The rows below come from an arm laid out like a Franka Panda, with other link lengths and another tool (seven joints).
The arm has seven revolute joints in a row. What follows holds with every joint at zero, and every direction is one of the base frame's. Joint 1 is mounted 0.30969 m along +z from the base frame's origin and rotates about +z. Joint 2 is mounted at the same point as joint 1 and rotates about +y. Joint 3 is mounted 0.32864 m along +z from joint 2 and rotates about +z. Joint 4 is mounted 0.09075 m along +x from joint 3 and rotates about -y. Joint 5 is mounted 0.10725 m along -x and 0.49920 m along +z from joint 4 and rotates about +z. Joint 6 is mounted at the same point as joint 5 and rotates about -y. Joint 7 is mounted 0.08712 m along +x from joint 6 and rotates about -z. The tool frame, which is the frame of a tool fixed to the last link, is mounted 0.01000 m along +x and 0.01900 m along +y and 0.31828 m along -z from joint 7; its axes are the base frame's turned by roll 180.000, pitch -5.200 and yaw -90.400 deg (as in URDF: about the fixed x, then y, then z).
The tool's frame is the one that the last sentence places.
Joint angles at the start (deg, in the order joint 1, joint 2, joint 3, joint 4, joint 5, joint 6, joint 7):
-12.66 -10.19 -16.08 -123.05 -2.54 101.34 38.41
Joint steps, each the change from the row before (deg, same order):
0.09 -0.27 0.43 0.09 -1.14 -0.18 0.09
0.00 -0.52 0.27 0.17 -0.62 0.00 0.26
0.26 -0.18 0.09 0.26 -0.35 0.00 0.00
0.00 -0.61 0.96 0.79 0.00 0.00 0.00
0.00 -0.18 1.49 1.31 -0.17 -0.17 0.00
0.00 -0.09 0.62 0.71 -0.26 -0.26 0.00
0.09 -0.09 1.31 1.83 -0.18 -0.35 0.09
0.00 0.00 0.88 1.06 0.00 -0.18 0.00
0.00 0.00 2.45 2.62 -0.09 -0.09 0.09
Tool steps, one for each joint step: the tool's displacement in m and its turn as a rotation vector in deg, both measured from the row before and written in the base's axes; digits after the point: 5 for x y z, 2 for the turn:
-0.00021 -0.00075 0.00338 -1.05 0.32 0.87
0.00166 -0.00148 0.00672 -0.80 -0.37 0.24
0.00275 0.00042 0.00426 -0.47 -0.26 0.47
0.01005 0.00513 0.01412 -0.67 -1.26 0.90
0.01352 0.00815 0.01531 -0.98 -1.07 1.45
0.00509 0.00263 0.00802 -0.56 -0.37 0.65
0.01446 0.00726 0.01964 -1.06 -1.31 1.24
0.00869 0.00575 0.01103 -0.52 -0.77 0.81
0.02335 0.01734 0.02823 -1.49 -2.23 2.24

